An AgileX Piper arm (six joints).
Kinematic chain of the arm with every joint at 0, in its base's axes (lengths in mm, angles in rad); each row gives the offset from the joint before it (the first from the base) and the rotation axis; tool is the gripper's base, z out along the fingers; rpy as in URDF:
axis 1: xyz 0 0 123 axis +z
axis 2: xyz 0 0 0 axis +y
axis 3: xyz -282.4 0 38.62 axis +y
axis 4: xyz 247.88 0 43.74 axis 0.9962 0 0.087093
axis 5: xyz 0 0 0 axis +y
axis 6: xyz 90.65 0 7.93 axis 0.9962 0 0.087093
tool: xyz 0 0 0 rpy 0 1.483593 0
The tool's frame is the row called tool.
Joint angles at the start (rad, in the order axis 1, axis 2, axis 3, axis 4, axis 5, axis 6): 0.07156, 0.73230, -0.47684, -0.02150, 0.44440, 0.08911
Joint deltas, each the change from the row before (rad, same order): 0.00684, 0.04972, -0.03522, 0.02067, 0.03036, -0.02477; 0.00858, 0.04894, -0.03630, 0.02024, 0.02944, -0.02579; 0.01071, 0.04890, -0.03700, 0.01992, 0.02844, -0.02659; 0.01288, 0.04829, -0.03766, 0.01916, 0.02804, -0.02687; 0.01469, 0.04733, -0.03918, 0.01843, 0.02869, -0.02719; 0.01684, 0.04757, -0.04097, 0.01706, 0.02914, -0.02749
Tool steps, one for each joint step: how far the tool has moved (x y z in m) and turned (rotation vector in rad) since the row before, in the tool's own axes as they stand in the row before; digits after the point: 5 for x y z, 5 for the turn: -0.00622, 0.00232, 0.00564, -0.01134, 0.04579, -0.01037; -0.00670, 0.00268, 0.00550, -0.01390, 0.04293, -0.01325; -0.00703, 0.00309, 0.00558, -0.01659, 0.04107, -0.01617; -0.00730, 0.00351, 0.00555, -0.01890, 0.03924, -0.01909; -0.00773, 0.00389, 0.00531, -0.02087, 0.03721, -0.02191; -0.00821, 0.00430, 0.00531, -0.02254, 0.03591, -0.02555
